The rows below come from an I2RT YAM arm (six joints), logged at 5 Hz.
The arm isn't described. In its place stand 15 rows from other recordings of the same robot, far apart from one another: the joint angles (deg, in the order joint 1, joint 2, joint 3, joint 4, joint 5, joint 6), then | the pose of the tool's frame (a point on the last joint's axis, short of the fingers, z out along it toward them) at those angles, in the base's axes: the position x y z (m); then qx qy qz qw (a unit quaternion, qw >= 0).
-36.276 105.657 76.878 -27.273 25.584 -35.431 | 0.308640, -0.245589, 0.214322, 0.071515, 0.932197, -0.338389, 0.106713
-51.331 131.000 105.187 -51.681 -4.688 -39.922 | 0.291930, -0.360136, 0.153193, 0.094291, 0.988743, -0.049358, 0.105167
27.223 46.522 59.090 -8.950 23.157 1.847 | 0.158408, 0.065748, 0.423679, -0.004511, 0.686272, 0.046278, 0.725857
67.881 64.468 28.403 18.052 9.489 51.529 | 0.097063, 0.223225, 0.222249, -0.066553, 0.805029, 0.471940, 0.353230
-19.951 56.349 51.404 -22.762 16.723 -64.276 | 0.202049, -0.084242, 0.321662, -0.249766, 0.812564, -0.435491, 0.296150
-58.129 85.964 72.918 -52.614 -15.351 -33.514 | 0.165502, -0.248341, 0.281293, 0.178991, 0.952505, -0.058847, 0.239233
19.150 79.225 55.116 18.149 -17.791 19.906 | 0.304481, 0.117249, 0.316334, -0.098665, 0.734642, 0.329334, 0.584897
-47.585 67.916 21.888 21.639 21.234 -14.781 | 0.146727, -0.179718, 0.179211, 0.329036, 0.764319, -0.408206, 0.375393
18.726 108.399 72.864 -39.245 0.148 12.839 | 0.346980, 0.117525, 0.164683, -0.050728, 0.989893, 0.034787, 0.127785
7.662 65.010 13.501 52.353 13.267 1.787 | 0.215711, 0.020777, 0.199968, 0.046447, 0.700481, -0.022529, 0.711801
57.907 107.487 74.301 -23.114 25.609 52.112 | 0.223471, 0.327380, 0.193140, 0.016984, 0.935321, 0.109935, 0.335859
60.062 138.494 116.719 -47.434 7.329 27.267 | 0.256602, 0.436461, 0.151096, -0.266034, 0.944906, 0.078852, 0.173668
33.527 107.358 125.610 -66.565 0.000 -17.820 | 0.321390, 0.212942, 0.417345, -0.404889, 0.842294, 0.048619, 0.352479
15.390 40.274 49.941 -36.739 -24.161 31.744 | 0.135776, 0.052487, 0.335991, 0.010504, 0.841136, 0.367695, 0.396459
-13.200 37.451 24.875 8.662 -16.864 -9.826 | 0.168274, -0.028860, 0.271874, -0.078759, 0.725575, -0.029746, 0.682974
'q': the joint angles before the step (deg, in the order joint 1, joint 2, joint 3, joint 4, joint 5, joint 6). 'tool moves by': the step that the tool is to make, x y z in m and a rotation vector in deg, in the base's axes. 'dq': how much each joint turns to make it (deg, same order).
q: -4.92, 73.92, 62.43, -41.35, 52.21, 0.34
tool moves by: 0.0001, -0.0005, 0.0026, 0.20, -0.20, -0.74
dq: -0.09, 0.28, 0.92, -1.30, 0.22, 1.06
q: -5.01, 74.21, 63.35, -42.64, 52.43, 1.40
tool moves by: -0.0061, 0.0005, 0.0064, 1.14, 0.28, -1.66
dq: 0.00, -0.31, 1.88, -5.16, 0.04, 3.27
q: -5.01, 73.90, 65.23, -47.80, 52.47, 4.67
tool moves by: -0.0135, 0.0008, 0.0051, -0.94, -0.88, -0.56
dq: 0.00, -3.13, -1.27, -0.88, 1.03, -0.03
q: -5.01, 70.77, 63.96, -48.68, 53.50, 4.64
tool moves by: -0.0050, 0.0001, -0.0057, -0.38, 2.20, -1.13
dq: 0.02, -0.19, -0.90, -2.34, 1.10, 1.11
